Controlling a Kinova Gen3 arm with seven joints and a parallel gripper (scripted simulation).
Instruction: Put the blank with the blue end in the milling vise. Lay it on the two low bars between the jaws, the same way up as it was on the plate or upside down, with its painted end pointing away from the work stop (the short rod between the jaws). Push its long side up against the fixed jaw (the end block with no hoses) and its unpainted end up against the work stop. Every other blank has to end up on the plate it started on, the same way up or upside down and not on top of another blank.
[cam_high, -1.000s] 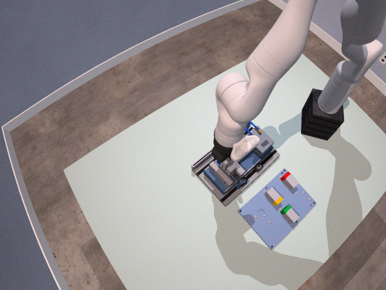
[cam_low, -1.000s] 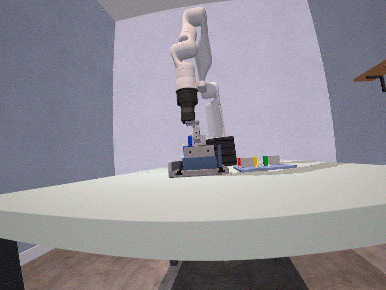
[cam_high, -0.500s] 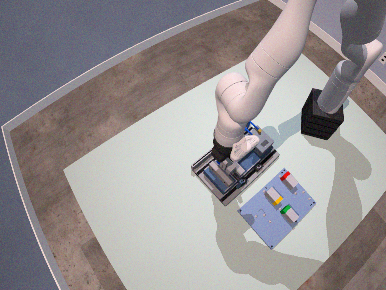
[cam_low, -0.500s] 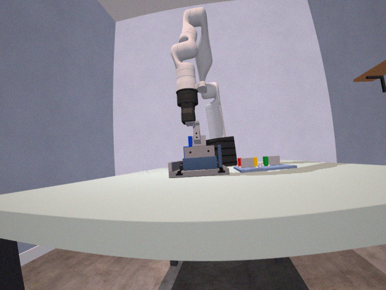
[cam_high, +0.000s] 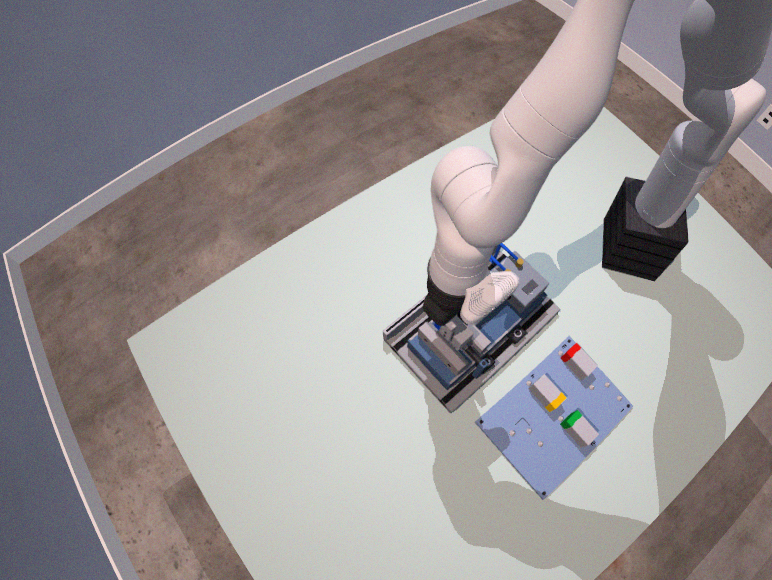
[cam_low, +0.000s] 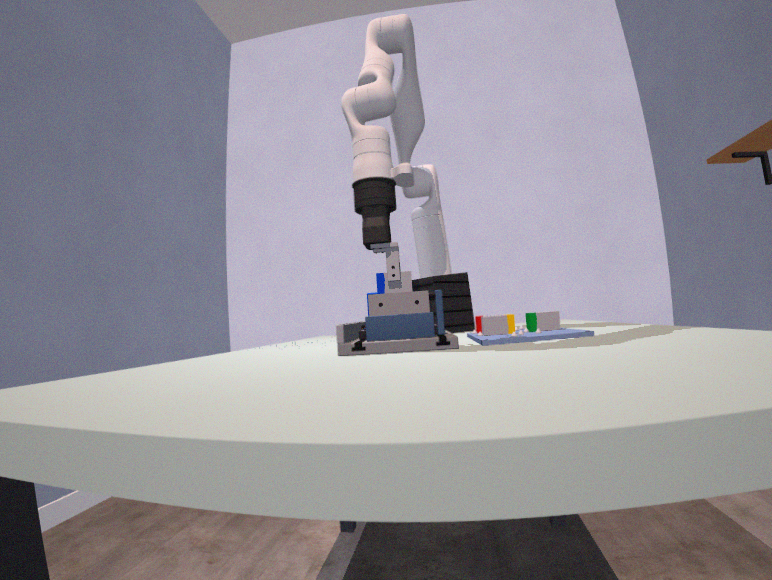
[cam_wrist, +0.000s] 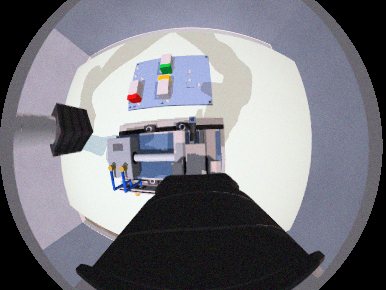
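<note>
Now: hand 2 cm above the blank with blue end. Round my hand: vise 10 cm below, 7 cm behind, 1 cm to the left; then blank with yellow end 20 cm to the left, 11 cm below, 5 cm behind; then fixed jaw 6 cm below, 3 cm ahead.
</note>
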